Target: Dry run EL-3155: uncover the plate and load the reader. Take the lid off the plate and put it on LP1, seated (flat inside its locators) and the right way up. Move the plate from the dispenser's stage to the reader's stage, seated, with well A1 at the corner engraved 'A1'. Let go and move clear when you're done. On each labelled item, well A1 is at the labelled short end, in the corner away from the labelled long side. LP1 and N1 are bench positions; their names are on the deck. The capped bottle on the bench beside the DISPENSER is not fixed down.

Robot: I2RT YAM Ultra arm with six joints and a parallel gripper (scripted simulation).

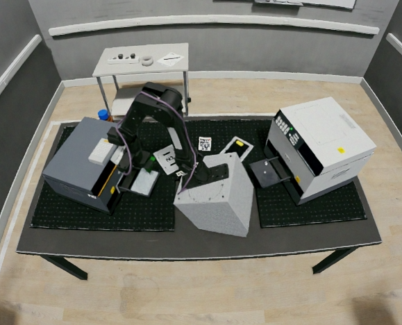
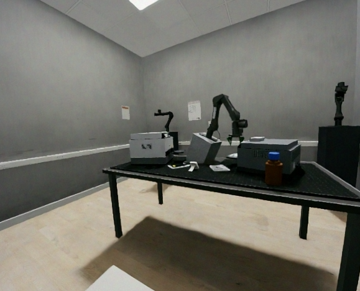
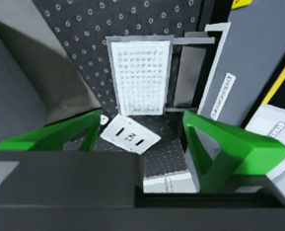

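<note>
My gripper is now 10 cm above the well plate. Round my hand: dark lid (24 cm ahead, 46 cm to the right, 17 cm below); then capped brown bottle (38 cm ahead, 28 cm to the left, 7 cm below); then LP1 pad (25 cm ahead, 46 cm to the right, 18 cm below).
</note>
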